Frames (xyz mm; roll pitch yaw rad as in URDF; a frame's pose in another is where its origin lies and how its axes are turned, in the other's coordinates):
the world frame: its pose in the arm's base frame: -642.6 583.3 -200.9 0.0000 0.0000 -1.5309
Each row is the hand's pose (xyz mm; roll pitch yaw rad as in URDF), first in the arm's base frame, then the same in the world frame.
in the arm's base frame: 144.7 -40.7 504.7 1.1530 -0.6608 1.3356
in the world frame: 654.9 761.8 705.6 1.1530 -0.6608 2.8665
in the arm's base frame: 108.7 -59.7 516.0 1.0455 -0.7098 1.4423
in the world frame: 672.5 725.1 716.9 1.0455 -0.7098 2.9732
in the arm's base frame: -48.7 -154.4 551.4 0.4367 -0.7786 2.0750
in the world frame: 760.8 564.0 752.3 0.4367 -0.7786 -2.6773
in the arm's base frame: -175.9 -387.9 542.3 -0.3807 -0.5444 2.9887
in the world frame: 989.0 427.6 743.2 -0.3807 -0.5444 -1.7636
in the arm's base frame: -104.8 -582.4 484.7 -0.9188 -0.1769 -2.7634
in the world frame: 1186.2 490.9 685.6 -0.9188 -0.1769 -1.2325
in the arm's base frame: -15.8 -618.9 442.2 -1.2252 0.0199 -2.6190
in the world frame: 1226.2 578.4 643.1 -1.2252 0.0199 -1.0881
